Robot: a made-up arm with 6 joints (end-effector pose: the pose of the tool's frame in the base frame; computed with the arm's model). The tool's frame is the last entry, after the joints.
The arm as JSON. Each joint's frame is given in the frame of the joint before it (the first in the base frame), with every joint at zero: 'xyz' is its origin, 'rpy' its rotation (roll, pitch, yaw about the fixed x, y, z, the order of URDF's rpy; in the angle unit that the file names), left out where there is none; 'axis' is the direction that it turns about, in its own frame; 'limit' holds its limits. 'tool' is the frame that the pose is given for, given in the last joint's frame.
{
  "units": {
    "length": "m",
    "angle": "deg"
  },
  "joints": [
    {
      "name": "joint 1",
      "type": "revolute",
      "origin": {
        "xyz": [
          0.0,
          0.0,
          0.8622
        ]
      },
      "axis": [
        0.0,
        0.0,
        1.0
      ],
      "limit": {
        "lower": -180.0,
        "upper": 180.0
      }
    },
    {
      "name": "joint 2",
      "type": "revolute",
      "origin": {
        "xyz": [
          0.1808,
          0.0,
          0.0
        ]
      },
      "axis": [
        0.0,
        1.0,
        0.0
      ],
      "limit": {
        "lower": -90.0,
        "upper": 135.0
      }
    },
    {
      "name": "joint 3",
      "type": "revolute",
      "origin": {
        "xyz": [
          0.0,
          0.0,
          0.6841
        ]
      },
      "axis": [
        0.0,
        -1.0,
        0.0
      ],
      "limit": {
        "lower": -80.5,
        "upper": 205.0
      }
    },
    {
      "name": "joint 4",
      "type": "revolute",
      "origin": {
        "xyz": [
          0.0,
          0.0,
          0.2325
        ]
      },
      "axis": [
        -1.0,
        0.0,
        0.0
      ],
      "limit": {
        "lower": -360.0,
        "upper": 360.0
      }
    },
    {
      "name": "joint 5",
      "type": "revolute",
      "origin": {
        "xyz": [
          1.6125,
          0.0,
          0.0
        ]
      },
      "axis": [
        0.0,
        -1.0,
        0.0
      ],
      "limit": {
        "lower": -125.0,
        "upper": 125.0
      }
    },
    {
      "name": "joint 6",
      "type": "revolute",
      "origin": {
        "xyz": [
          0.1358,
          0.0,
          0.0
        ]
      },
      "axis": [
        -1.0,
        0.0,
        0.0
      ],
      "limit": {
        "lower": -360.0,
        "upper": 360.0
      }
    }
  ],
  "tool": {
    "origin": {
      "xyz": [
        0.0,
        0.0,
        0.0
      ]
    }
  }
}
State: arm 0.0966 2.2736 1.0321 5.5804 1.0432 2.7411
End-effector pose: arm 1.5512 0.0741 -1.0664 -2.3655 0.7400 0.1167
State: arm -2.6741 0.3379 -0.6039 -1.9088 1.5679 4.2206
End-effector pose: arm -1.4040 -0.5653 0.3137 1.6472 2.1005 0.3316
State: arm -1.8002 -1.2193 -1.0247 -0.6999 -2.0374 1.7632
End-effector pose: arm -0.1590 -1.0243 1.5348 -0.0547 0.8609 0.2203
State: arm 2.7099 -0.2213 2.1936 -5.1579 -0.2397 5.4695
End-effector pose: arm 1.3004 -0.5670 2.5252 2.3800 -0.4183 0.9842
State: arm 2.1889 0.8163 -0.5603 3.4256 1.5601 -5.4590
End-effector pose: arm -0.6012 0.9111 -0.2331 -0.6728 0.4322 -0.5521
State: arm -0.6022 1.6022 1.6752 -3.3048 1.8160 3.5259
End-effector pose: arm 2.0167 -1.3602 1.0582 0.3289 1.6333 0.0260
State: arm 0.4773 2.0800 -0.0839 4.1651 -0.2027 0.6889
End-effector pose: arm -0.0045 0.0240 -1.0566 0.5539 1.8406 -1.0711
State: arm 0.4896 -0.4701 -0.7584 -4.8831 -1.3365 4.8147
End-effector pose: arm 1.3910 0.5937 1.2060 -0.2229 0.3642 -0.8472
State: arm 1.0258 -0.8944 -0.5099 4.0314 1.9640 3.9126
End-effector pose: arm 0.6206 0.8356 2.0181 -1.6948 1.0900 0.3542
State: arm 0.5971 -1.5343 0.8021 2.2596 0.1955 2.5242
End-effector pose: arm -1.5563 -1.0335 1.9963 1.2159 -1.5025 2.0178
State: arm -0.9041 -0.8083 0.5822 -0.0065 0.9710 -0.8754
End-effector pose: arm -0.2170 0.2746 3.0583 -0.5324 -2.0126 0.4961
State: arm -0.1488 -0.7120 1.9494 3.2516 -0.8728 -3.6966
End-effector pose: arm -1.9059 0.2973 1.8674 0.4487 2.6978 -0.6845
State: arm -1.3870 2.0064 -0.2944 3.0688 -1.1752 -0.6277
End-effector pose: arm -0.0168 0.0404 -0.9054 -1.1845 1.6060 0.5251
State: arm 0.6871 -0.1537 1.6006 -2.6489 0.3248 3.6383
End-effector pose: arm -0.3215 -0.2903 3.2147 -0.2005 -1.3763 -0.2396
